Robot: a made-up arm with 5 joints.
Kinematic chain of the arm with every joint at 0, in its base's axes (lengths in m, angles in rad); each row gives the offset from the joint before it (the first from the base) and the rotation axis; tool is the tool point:
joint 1: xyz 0 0 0.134 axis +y
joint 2: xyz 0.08 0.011 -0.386 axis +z
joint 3: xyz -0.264 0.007 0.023 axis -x
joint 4: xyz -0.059 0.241 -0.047 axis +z
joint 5: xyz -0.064 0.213 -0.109 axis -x
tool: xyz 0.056 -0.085 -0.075
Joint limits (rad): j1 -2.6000..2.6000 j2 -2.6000..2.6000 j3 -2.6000..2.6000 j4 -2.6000..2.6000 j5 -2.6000..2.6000
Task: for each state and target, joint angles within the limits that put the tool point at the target. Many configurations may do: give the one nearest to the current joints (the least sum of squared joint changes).
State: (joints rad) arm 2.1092 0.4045 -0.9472 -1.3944 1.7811
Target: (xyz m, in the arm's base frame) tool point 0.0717 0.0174 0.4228
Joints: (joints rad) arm 2.4608 0.8878 -0.8789 -1.2166 1.5824
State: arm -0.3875 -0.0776 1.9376 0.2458 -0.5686
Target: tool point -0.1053 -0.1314 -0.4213
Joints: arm -0.7101 -0.6814 2.6000 -0.1129 -0.1005
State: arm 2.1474 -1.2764 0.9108 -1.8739 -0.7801
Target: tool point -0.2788 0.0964 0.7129
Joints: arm 2.5274 -1.2819 1.0827 -1.9995 -0.7620
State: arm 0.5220 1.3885 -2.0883 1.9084 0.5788
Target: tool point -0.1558 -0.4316 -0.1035
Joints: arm 0.1369 1.6955 -1.2449 2.0850 0.3121
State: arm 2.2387 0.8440 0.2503 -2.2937 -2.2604
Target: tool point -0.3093 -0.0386 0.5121
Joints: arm 2.4273 1.1096 -0.2753 -2.3488 -2.6000
